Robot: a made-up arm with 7 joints. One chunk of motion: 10 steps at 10 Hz.
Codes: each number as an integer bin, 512 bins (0 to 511) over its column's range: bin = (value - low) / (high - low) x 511, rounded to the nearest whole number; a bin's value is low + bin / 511 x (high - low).
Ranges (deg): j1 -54..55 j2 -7..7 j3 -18..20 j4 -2..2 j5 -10..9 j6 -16..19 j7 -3..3
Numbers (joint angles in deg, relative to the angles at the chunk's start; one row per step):
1: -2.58 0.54 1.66 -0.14 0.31 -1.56 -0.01
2: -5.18 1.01 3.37 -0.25 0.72 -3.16 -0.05
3: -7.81 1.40 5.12 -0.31 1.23 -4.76 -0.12
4: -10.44 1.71 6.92 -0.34 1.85 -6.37 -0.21
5: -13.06 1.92 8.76 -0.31 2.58 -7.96 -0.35
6: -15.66 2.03 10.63 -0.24 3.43 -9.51 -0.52
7: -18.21 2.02 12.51 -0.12 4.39 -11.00 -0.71
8: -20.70 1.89 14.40 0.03 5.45 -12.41 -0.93
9: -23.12 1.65 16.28 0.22 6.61 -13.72 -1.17
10: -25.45 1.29 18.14 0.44 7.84 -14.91 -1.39
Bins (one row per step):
1: 241 275 264 238 277 211 255
2: 229 292 287 224 288 187 251
3: 217 307 311 216 302 164 245
4: 204 318 335 212 319 141 238
5: 192 326 360 216 338 117 226
6: 180 330 385 225 361 95 211
7: 168 329 410 240 387 73 195
8: 156 324 436 259 416 52 176
9: 145 316 461 284 447 33 156
10: 134 303 486 312 480 16 137

